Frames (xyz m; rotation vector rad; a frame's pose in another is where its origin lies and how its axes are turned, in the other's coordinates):
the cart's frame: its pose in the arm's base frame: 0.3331 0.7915 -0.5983 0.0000 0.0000 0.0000
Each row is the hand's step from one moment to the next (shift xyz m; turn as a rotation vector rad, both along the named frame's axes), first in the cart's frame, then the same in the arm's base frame.
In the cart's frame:
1: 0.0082 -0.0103 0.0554 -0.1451 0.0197 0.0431
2: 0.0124 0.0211 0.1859 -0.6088 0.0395 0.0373
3: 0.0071 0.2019 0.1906 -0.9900 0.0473 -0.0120
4: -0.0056 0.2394 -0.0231 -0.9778 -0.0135 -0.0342
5: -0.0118 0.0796 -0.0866 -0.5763 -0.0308 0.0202
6: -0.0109 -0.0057 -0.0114 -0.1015 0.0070 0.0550
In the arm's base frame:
1: 0.0082 -0.0103 0.0554 -0.1451 0.0197 0.0431
2: 0.0124 0.0211 0.1859 -0.6088 0.0395 0.0373
3: 0.0071 0.2019 0.1906 -0.9900 0.0473 -0.0120
4: -0.0056 0.2394 -0.0231 -0.9778 -0.0135 -0.0342
5: -0.0118 0.0796 -0.0866 -0.5763 -0.0308 0.0202
6: -0.0109 -0.0057 -0.0114 -0.1015 0.0070 0.0550

